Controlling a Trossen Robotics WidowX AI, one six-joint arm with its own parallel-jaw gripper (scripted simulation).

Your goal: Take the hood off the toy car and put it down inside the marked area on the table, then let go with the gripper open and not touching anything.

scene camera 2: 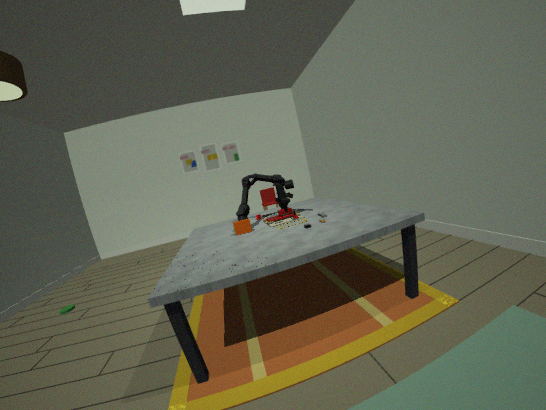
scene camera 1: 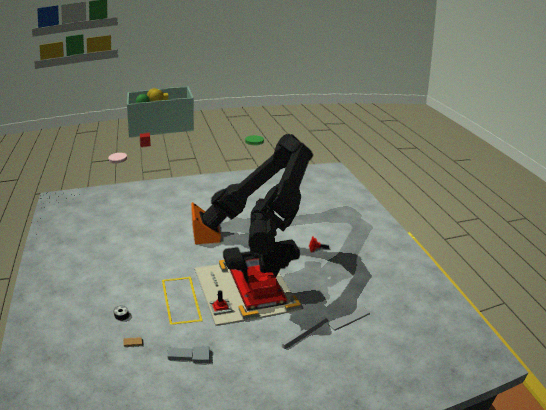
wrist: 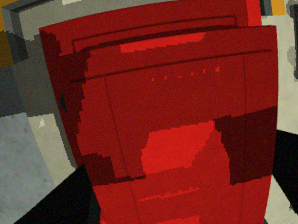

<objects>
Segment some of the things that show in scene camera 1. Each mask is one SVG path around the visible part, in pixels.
The gripper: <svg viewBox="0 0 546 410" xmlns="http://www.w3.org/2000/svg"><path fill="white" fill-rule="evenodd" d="M300 250L293 240L275 242L274 238L274 247L266 254L257 254L251 249L250 252L240 253L238 247L225 248L223 258L227 268L230 270L241 270L248 283L246 260L259 259L260 271L262 273L273 273L276 278L280 269L288 267L291 260L300 258Z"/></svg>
A red hood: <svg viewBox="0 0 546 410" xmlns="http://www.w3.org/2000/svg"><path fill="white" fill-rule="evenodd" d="M248 267L247 284L253 297L273 294L279 291L279 284L273 273L262 273L259 265Z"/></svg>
A toy car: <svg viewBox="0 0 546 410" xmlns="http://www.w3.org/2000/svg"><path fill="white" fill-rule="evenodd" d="M230 270L247 311L287 304L287 298L280 285L278 286L279 291L277 293L253 297L241 270ZM245 261L247 267L259 265L259 259L249 259Z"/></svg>
</objects>
